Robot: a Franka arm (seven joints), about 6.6 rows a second.
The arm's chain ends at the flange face. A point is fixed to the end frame.
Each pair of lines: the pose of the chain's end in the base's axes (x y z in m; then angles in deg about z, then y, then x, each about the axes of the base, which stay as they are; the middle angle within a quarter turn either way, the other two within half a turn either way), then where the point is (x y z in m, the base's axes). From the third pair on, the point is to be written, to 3 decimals.
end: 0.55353, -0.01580, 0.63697, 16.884, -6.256, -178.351
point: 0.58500 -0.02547 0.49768
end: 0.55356, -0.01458, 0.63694, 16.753, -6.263, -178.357
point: 0.58505 -0.02416 0.49764
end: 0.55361, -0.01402, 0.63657, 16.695, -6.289, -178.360
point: 0.585 -0.024 0.497
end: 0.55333, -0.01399, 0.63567, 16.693, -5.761, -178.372
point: 0.586 -0.024 0.497
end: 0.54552, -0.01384, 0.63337, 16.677, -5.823, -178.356
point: 0.578 -0.023 0.494
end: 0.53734, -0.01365, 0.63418, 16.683, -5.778, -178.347
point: 0.570 -0.023 0.495
